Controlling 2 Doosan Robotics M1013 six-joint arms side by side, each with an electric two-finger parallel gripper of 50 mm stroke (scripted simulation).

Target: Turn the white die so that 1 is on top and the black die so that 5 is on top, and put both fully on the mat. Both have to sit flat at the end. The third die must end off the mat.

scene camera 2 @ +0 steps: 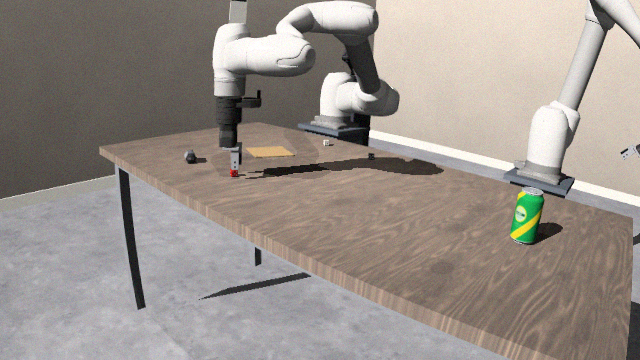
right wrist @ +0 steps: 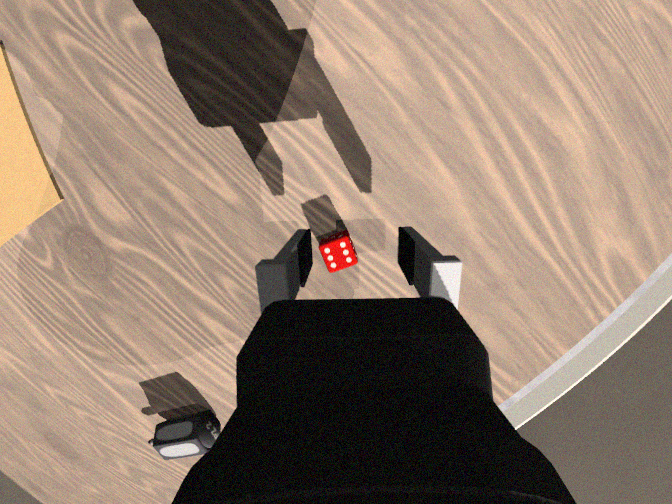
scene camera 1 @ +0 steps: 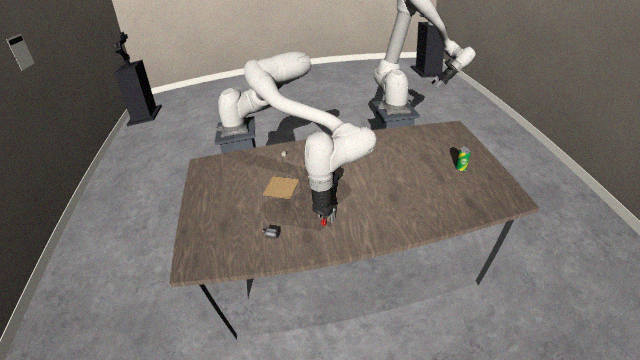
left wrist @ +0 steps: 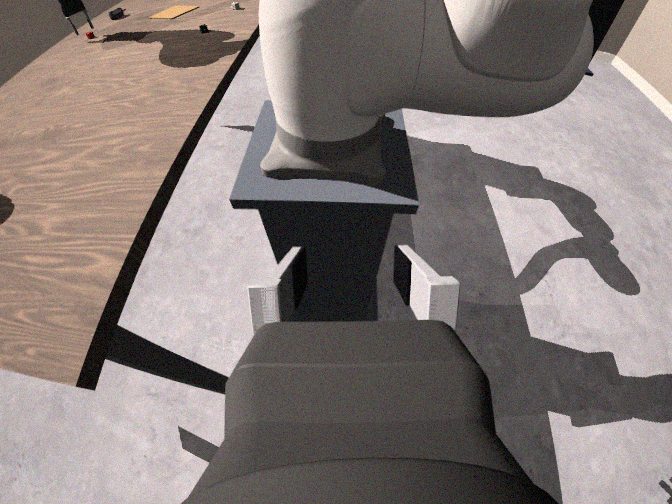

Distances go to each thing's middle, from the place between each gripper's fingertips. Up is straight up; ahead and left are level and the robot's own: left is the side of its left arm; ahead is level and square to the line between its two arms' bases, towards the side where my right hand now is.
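The red die (right wrist: 337, 250) sits 4 cm below my right hand (scene camera 2: 236, 167) and 1 cm to the right of it.
From my left hand I find the red die 150 mm below it, 970 mm ahead of it and 990 mm to the right of it. Going by its middle, the die is nearer to my right hand than to my left hand.
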